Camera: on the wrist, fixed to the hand. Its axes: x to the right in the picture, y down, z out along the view.
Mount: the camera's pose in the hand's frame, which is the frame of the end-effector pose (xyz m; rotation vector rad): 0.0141 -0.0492 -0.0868 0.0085 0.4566 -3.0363
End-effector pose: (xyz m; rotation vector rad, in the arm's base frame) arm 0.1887 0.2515 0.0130 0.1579 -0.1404 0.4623
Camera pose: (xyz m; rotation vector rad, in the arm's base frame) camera 0.2321 0.2300 -0.0754 0.1080 0.5905 -2.5233
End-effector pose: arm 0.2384 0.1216 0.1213 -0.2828 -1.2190 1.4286
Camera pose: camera 0.3287 0.1657 0.1292 0.9394 -0.1113 -1.2681
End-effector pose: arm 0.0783 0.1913 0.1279 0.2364 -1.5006 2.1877
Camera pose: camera 0.0998 0.2889 0.1410 0.8885 0.2151 -0.3990
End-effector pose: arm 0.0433 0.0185 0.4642 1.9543 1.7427 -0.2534
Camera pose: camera -0.0186 0.0752 0.5200 1.6762 -2.1766 0.4181
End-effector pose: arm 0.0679 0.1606 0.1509 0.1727 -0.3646 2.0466
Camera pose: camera 0.1068 0.2228 0.0818 0.0567 0.2972 -0.9522
